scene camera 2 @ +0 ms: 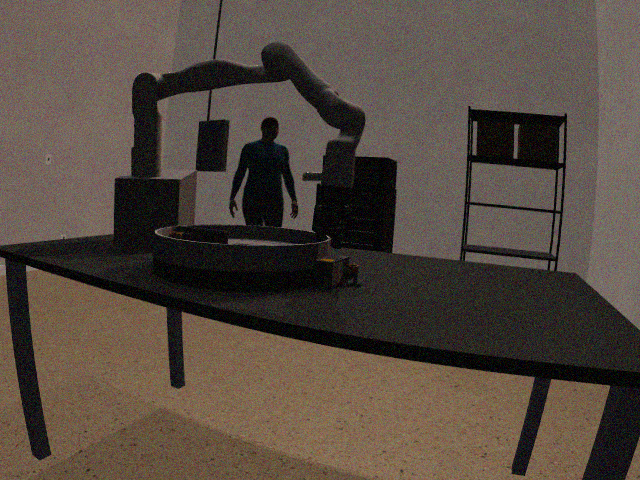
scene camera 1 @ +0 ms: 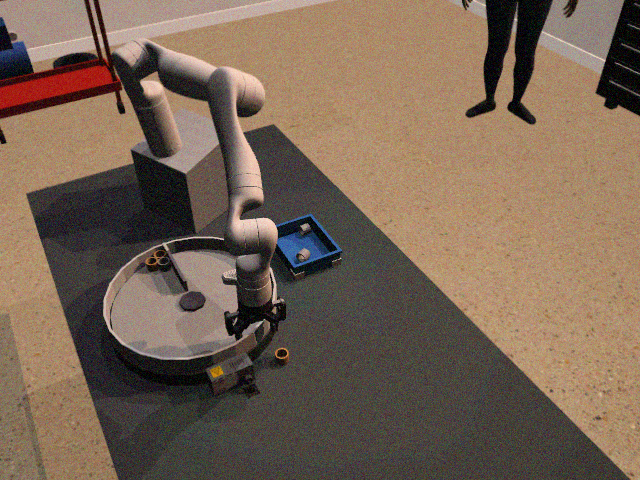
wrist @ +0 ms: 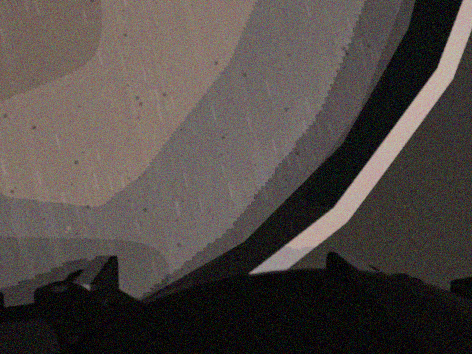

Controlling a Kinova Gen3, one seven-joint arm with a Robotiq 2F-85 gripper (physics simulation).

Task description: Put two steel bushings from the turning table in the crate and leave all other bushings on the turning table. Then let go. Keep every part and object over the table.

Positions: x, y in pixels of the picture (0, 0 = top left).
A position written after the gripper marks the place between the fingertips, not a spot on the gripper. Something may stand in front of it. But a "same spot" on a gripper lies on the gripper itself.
Labels:
gripper: scene camera 2; scene camera 1; wrist 224, 281
same spot on gripper: [scene camera 1: 240, 325] = [scene camera 2: 326, 223]

